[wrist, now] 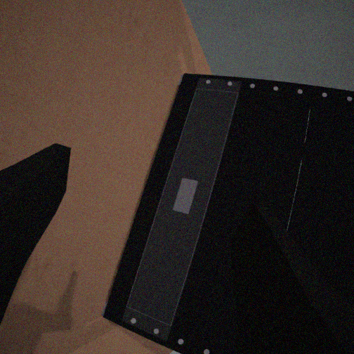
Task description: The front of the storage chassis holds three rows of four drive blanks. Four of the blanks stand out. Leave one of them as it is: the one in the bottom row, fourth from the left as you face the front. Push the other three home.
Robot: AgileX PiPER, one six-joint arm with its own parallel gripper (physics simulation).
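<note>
The storage chassis is a near-black box filling the right side of the wrist view, tilted in the picture. A dark grey strip with a lighter grey rectangle runs along its left part, and small pale dots line its upper and lower edges. Two thin bright line segments show farther right. I cannot make out single drive blanks, their rows or which ones stand out. My gripper is open. One black finger shows at the left, apart from the chassis in the picture; the other is hard to tell from the dark chassis.
A brown-orange table top lies left of the chassis and below its lower left corner. A dark shadow falls on it at the lower left. A grey-blue area lies beyond the table edge at the upper right.
</note>
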